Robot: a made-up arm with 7 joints. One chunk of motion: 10 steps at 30 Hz.
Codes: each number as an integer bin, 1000 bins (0 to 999) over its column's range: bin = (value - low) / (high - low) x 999, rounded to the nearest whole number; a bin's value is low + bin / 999 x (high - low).
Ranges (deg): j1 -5..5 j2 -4..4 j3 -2..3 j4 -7..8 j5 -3..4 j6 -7..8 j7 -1..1
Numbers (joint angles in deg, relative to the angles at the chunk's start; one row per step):
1: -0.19 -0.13 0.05 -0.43 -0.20 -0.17 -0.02
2: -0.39 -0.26 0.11 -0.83 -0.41 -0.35 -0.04
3: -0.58 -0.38 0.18 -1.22 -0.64 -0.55 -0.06
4: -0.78 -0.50 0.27 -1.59 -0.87 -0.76 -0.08
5: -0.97 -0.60 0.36 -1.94 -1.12 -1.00 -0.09
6: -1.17 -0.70 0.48 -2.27 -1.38 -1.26 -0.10
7: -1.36 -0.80 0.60 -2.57 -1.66 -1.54 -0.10
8: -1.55 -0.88 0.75 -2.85 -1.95 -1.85 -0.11
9: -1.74 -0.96 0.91 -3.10 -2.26 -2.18 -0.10
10: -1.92 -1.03 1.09 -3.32 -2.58 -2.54 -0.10
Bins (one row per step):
1: 481 483 410 438 400 455 490
2: 461 467 422 411 370 443 480
3: 442 452 436 385 337 430 470
4: 422 437 454 360 304 416 460
5: 403 425 472 337 268 400 455
6: 383 412 496 315 231 382 450
7: 364 400 519 295 191 364 450
8: 345 390 549 276 150 343 445
9: 326 380 581 260 106 321 450
10: 308 371 617 245 60 297 450

